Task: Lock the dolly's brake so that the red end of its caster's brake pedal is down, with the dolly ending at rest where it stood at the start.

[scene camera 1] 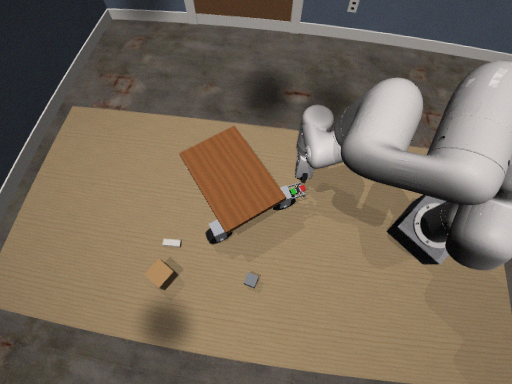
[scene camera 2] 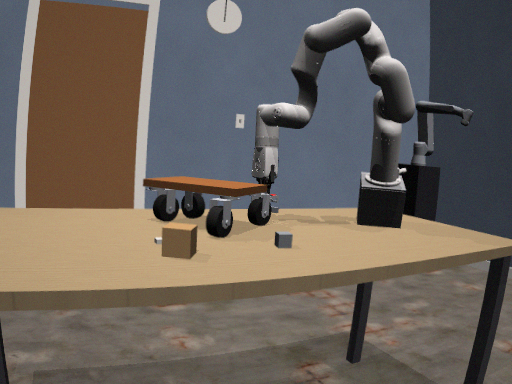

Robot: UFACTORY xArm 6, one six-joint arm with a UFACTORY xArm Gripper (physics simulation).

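Where they show: gripper, fingertip midpoint: point(scene camera 1: 301, 177); arm's base, link origin: point(scene camera 1: 436, 225) point(scene camera 2: 382, 180).
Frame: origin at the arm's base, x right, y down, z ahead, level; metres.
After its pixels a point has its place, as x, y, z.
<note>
The dolly point(scene camera 1: 232, 177) {0.064, 0.029, 0.590} point(scene camera 2: 205, 185) {-0.034, 0.029, 0.632} has an orange-brown wooden deck and stands upright on black caster wheels. Its caster nearest the robot base carries the brake pedal, with a green end point(scene camera 1: 293, 191) {0.068, 0.066, 0.403} near the deck and a red end point(scene camera 1: 302, 188) {0.082, 0.065, 0.377} point(scene camera 2: 273, 195) {0.083, 0.066, 0.373} farther out. In scene camera 2 the red end shows as a thin strip beside the deck's corner; the green end cannot be made out there. My gripper point(scene camera 1: 303, 177) {0.133, 0.089, 0.381} point(scene camera 2: 268, 189) is shut and empty, pointing down close to the red end, on its far side in scene camera 1. Whether it touches the pedal cannot be told.
On the wooden table point(scene camera 1: 100, 200) {-0.037, 0.153, 1.043} point(scene camera 2: 320, 265) {-0.373, 0.154, 0.488}, an orange-brown block point(scene camera 1: 160, 273) {-0.239, 0.094, 0.742} point(scene camera 2: 179, 241) {-0.268, 0.119, 0.755}, a small white block point(scene camera 1: 172, 243) {-0.138, 0.143, 0.748} point(scene camera 2: 158, 240) {-0.147, 0.145, 0.774} and a small grey cube point(scene camera 1: 251, 279) {-0.205, 0.121, 0.485} point(scene camera 2: 283, 239) {-0.220, 0.133, 0.495} lie on the dolly's near side. My arm's base point(scene camera 1: 425, 250) {-0.069, 0.020, 0.025} point(scene camera 2: 381, 205) {-0.043, 0.079, 0.035} stands to the right.
</note>
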